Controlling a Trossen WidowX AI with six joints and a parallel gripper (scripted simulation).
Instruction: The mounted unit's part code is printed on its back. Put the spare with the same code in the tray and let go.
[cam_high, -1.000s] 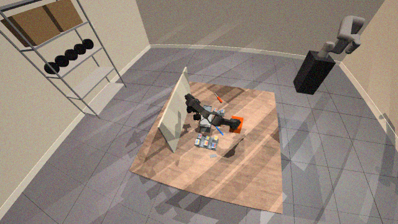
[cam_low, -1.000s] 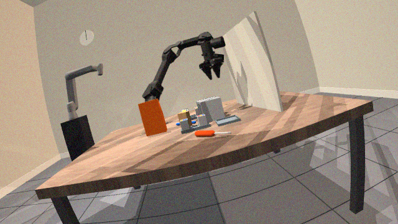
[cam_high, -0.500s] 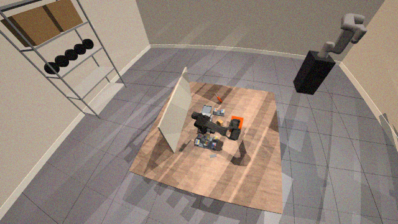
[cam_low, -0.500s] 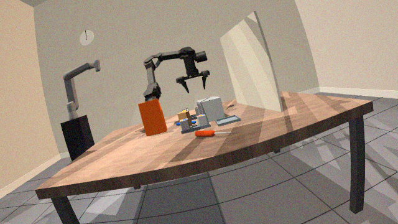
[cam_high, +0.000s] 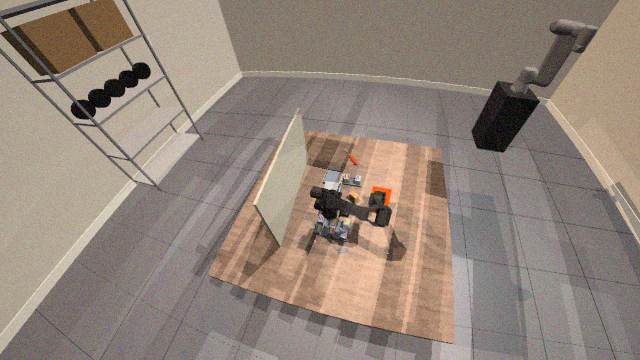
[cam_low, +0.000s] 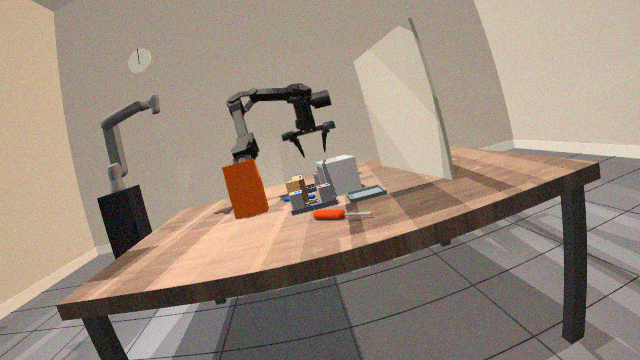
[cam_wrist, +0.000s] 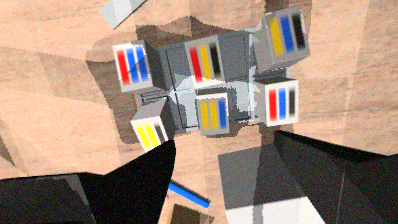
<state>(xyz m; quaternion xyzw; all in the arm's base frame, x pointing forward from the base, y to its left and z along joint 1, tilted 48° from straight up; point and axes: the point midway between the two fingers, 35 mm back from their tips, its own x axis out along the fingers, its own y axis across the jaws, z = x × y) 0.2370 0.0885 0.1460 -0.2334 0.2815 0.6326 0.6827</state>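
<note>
My gripper tip is 80 mm above the grey spare. Also, from my gripper tip: grey mounted unit (150 mm to the right, 70 mm below, 40 mm ahead); white panel (290 mm ahead, 150 mm to the right, 110 mm above); grey tray (360 mm to the right, 120 mm below, 90 mm ahead).
</note>
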